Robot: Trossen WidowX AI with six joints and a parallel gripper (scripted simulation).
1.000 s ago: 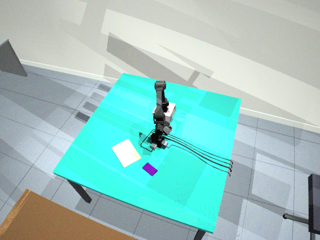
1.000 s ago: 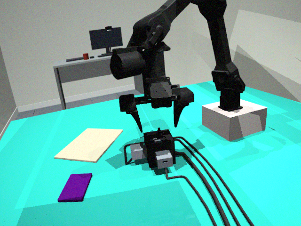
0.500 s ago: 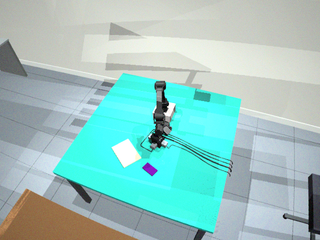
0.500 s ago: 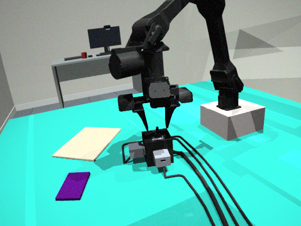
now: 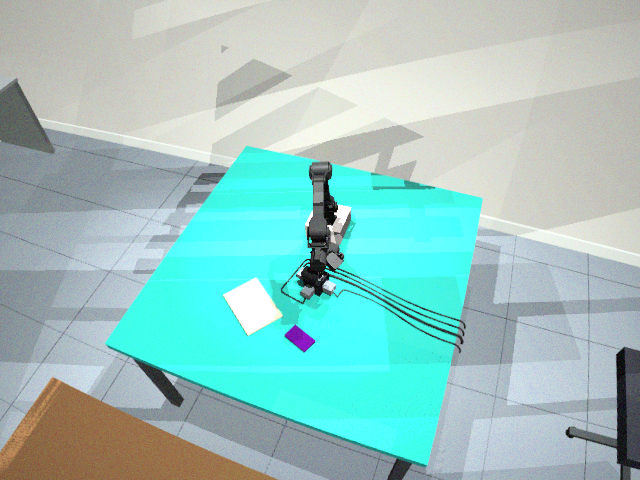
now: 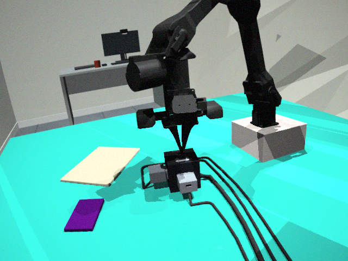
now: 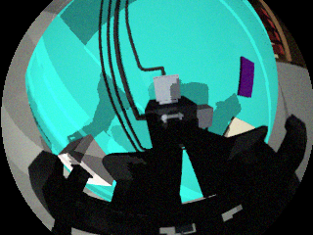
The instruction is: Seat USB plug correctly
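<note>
The black USB plug is 1 cm to the right of my gripper tip and 2 cm below it. From my gripper tip the other things lie so: purple card: 24 cm ahead, 1 cm to the left, 10 cm below; USB socket: 1 cm to the right, 4 cm below; cream sheet: 18 cm ahead, 23 cm to the right, 10 cm below.
</note>
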